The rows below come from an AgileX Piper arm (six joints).
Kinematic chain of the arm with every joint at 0, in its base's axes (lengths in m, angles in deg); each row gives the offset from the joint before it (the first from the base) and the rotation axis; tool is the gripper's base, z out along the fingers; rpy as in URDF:
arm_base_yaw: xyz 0 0 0.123 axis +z
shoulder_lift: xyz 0 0 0 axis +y
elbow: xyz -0.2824 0 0.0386 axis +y
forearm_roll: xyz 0.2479 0 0.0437 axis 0.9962 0 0.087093
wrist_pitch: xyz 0 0 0 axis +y
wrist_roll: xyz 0.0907 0 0.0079 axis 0.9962 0 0.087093
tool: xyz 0 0 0 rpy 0 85 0
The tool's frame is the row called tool.
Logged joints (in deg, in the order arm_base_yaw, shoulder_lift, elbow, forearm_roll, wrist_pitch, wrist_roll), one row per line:
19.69 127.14 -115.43 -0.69 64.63 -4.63
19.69 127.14 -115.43 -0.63 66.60 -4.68
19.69 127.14 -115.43 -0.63 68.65 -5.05
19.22 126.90 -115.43 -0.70 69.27 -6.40
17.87 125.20 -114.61 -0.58 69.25 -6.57
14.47 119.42 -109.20 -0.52 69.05 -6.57
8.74 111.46 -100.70 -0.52 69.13 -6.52
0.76 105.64 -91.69 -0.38 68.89 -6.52
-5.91 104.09 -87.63 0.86 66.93 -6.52
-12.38 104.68 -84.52 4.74 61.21 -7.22
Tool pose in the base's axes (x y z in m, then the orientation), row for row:
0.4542 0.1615 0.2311 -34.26 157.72 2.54
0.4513 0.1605 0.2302 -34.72 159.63 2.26
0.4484 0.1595 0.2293 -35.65 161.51 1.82
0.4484 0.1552 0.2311 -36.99 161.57 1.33
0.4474 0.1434 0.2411 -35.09 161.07 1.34
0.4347 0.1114 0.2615 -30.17 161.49 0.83
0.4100 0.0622 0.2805 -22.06 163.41 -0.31
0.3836 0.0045 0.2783 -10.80 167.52 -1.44
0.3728 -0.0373 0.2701 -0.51 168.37 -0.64
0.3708 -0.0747 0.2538 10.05 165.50 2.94
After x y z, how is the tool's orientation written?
As a rotation vector, in degrees.
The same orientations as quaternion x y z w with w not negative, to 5 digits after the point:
-0.20946 0.96427 0.01553 0.16145
-0.21028 0.96680 0.01369 0.14455
-0.21378 0.96853 0.01091 0.12700
-0.22144 0.96723 0.00796 0.12399
-0.21100 0.96853 0.00806 0.13179
-0.18192 0.97375 0.00500 0.13670
-0.13262 0.98241 -0.00186 0.13146
-0.06397 0.99231 -0.00853 0.10562
-0.00301 0.99484 -0.00378 0.10130
0.06014 0.99038 0.01759 0.12333

